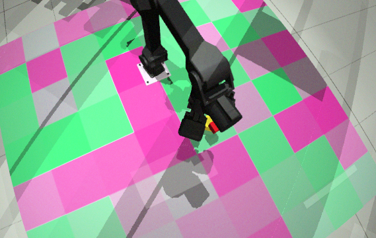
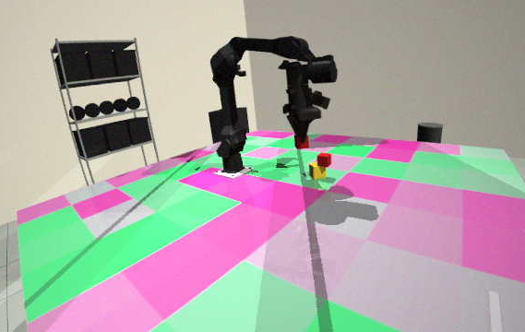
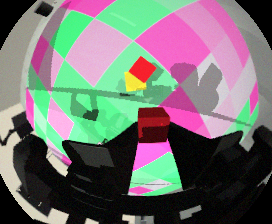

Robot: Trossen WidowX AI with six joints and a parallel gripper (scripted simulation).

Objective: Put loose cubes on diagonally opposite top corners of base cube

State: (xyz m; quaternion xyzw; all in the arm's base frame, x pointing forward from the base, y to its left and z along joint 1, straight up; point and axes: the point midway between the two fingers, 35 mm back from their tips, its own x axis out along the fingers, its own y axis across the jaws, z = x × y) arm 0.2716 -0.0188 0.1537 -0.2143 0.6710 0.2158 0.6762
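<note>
The red cube lies 50 mm ahead of my gripper tip, 50 mm to the left of it and 70 mm below it. The rest, counted from my gripper tip: yellow cube 30 mm ahead, 50 mm to the left, 100 mm below.
</note>
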